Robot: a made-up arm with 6 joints. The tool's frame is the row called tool. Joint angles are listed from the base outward. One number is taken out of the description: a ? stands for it. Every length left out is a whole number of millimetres.
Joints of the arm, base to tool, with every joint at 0 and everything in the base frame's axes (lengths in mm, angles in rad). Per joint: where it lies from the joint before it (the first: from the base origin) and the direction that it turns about. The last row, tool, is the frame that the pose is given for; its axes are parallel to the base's.
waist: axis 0 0 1 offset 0 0 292
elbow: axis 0 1 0 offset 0 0 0
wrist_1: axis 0 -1 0 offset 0 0 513
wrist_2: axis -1 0 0 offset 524 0 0
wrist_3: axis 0 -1 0 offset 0 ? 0
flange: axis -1 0 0 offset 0 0 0
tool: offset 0 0 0
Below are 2 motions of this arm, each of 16 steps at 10 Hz.
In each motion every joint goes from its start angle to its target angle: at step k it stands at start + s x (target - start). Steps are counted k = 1, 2, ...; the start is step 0. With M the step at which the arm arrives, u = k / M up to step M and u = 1 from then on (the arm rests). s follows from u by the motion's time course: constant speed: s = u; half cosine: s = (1 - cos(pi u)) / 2; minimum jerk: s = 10 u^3 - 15 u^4 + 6 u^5.
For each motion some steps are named. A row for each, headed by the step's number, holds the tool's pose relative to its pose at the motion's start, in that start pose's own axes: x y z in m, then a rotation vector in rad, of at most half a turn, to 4 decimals.
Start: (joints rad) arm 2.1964 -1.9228 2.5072 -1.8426 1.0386 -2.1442
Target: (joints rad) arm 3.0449 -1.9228 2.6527 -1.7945 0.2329 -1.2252
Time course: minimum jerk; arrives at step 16
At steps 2, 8, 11, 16:
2: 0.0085 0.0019 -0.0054 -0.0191 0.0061 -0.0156
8: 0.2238 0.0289 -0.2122 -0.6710 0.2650 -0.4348
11: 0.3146 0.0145 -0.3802 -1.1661 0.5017 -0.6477
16: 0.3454 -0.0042 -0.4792 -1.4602 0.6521 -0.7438

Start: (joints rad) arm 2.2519 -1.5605 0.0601 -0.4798 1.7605 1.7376
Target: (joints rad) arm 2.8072 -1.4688 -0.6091 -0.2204 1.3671 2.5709
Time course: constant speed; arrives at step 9
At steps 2, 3, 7, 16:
2: -0.0615 -0.0030 -0.0930 -0.2629 -0.0085 0.2479
3: -0.0956 -0.0112 -0.1334 -0.3803 -0.0274 0.3772
7: -0.2394 -0.0824 -0.2494 -0.7280 -0.2187 0.9066
16: -0.3065 -0.1373 -0.2808 -0.8116 -0.3906 1.1558

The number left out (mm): -125
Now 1 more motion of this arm.
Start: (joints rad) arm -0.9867 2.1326 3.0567 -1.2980 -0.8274 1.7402
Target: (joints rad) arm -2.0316 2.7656 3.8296 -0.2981 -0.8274 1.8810
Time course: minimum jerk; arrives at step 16
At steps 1, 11, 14, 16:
1: -0.0021 -0.0009 -0.0005 -0.0030 0.0032 -0.0009
11: -0.6891 -0.1011 0.2374 -0.9489 1.3601 -0.1758
14: -0.7538 -0.0629 0.3495 -1.0856 1.6697 -0.1691
16: -0.7582 -0.0583 0.3606 -1.0976 1.7007 -0.1676

